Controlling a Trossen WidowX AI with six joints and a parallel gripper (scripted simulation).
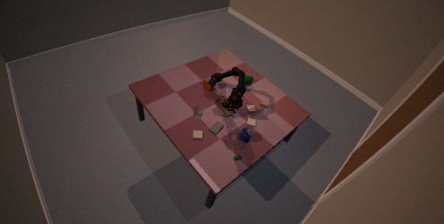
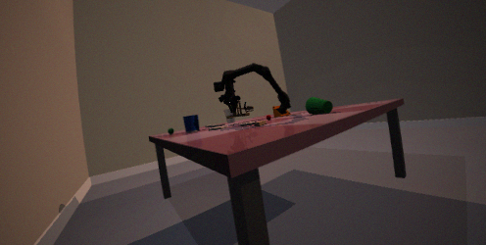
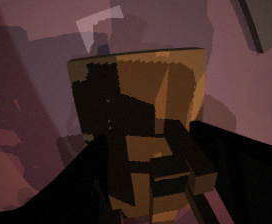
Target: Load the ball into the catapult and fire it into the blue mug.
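Now: gripper tip 210 mm to the right of the red ball, 110 mm past it and 60 mm above it. The rest, counted from my gripper tip: dark plate 190 mm to the right, 70 mm below, 30 mm ahead; then blue mug 260 mm ahead, 90 mm to the right, 50 mm below; then catapult 60 mm behind, 40 mm to the left, 20 mm above.
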